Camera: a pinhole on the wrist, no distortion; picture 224 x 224 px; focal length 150.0 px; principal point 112.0 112.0 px. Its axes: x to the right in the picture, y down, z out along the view. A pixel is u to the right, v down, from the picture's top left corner.
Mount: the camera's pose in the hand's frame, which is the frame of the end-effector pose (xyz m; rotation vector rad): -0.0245 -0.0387 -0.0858 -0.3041 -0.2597 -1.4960
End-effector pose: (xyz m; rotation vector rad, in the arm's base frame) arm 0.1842 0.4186 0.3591 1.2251 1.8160 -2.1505
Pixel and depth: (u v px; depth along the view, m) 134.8 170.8 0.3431
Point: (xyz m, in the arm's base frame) -0.0033 0.2439 0.2506
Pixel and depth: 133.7 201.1 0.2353
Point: 0.0396 0.3431 0.2679
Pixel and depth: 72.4 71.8 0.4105
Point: 0.2445 0.0759 0.2729
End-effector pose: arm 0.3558 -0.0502 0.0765 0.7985 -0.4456 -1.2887
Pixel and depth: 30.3 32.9 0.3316
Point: 0.3490 0.1168 0.3905
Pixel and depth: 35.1 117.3 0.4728
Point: 0.4032 -0.0853 0.5197
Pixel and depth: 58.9 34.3 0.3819
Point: 0.2823 0.1160 0.4165
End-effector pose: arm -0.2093 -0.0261 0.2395 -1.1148 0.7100 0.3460
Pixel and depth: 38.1 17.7 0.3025
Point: -0.4331 0.2134 0.2871
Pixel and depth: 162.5 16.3 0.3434
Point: -0.2593 0.2366 0.4916
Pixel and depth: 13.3 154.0 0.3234
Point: -0.2822 0.2101 0.0411
